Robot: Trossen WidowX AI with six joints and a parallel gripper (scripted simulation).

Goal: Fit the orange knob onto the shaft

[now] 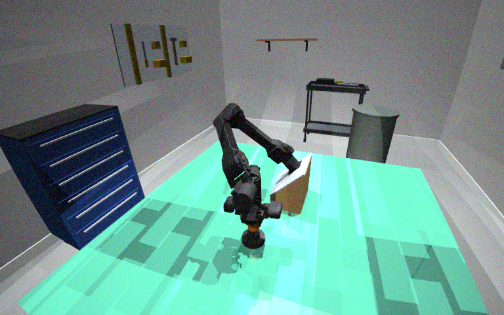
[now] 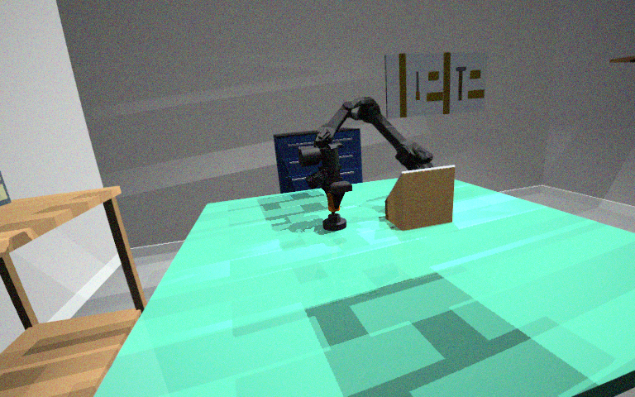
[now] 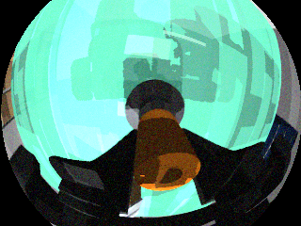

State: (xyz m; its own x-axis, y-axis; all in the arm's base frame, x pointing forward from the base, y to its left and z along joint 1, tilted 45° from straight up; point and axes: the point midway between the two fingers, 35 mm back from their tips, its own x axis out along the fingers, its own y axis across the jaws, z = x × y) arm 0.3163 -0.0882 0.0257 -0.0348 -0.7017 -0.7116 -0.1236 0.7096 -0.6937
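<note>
Right now the orange knob is 2 cm above my gripper tip. The rest, counted from my gripper tip: dark round pedestal: 4 cm below.
</note>
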